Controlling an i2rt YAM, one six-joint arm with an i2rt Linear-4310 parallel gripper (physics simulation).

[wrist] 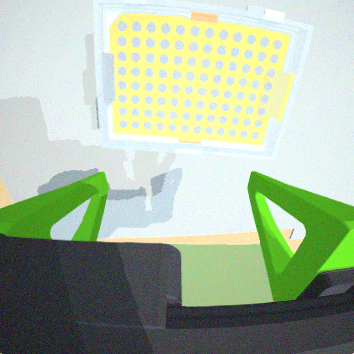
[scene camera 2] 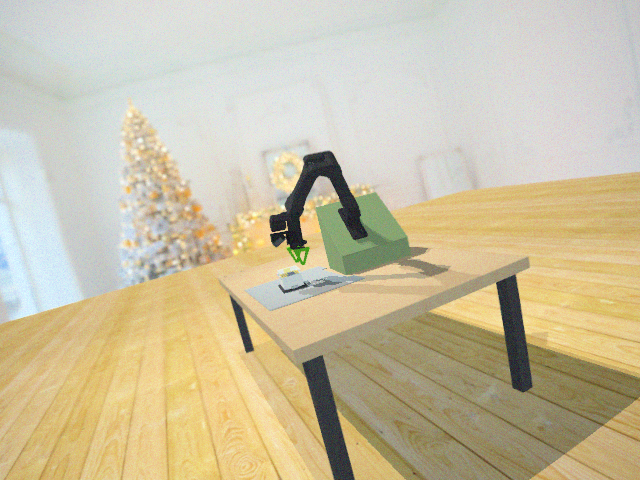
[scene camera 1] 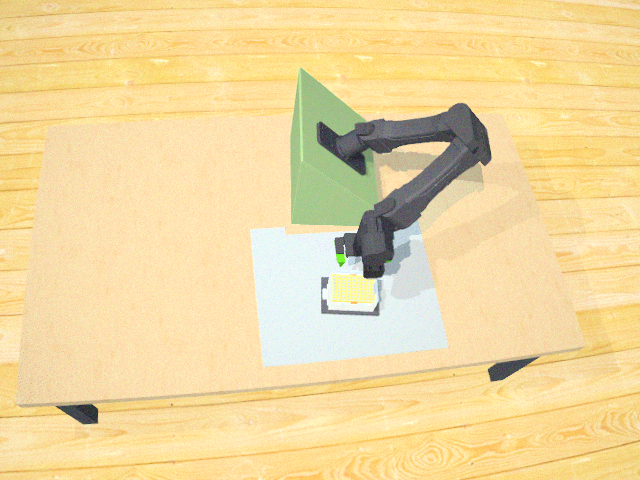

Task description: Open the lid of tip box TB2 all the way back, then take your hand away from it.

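Seen in the pictures: gripper, fingertip midpoint: point(wrist: 177, 179) point(scene camera 2: 300, 263) point(scene camera 1: 358, 264); arm's base, link origin: point(scene camera 2: 352, 223) point(scene camera 1: 340, 150).
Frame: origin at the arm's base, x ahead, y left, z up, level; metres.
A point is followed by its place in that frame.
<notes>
The tip box point(scene camera 1: 352, 305) {y 0.038, x 0.387, z -0.141 m} point(scene camera 2: 293, 281) {y 0.102, x 0.346, z -0.161 m} point(wrist: 189, 147) {y 0.044, x 0.308, z -0.117 m} is pale and see-through, with a yellow perforated tip rack point(scene camera 1: 353, 288) {y 0.038, x 0.355, z -0.117 m} point(wrist: 190, 80) {y 0.048, x 0.349, z -0.117 m} showing in it. It sits upright in a dark shallow holder point(scene camera 1: 350, 312) {y 0.041, x 0.394, z -0.186 m}. Its clear lid looks shut over the rack, but its outline is faint. Orange tabs show at two edges in the wrist view. No TB2 label can be read. My gripper point(scene camera 1: 364, 262) {y 0.051, x 0.290, z -0.105 m} point(scene camera 2: 298, 259) {y 0.051, x 0.290, z -0.105 m} point(wrist: 177, 179) {y 0.051, x 0.290, z -0.105 m} is open, with green fingertips wide apart and nothing between them. It hangs above and behind the box, apart from it; in scene camera 1 the arm mostly hides the far finger.
The box and holder stand on a pale blue-grey mat point(scene camera 1: 294, 330) {y -0.108, x 0.446, z -0.194 m} point(scene camera 2: 268, 302) {y 0.188, x 0.476, z -0.195 m} on the wooden table point(scene camera 1: 155, 258) {y -0.491, x 0.251, z -0.198 m} point(scene camera 2: 330, 320) {y 0.609, x 0.343, z -0.197 m}. A green wedge-shaped mount point(scene camera 1: 323, 196) {y -0.044, x 0.124, z -0.045 m} point(scene camera 2: 330, 227) {y -0.006, x 0.104, z 0.007 m} stands behind the mat and carries the arm's base. The arm's shadow falls across the mat's right part.
</notes>
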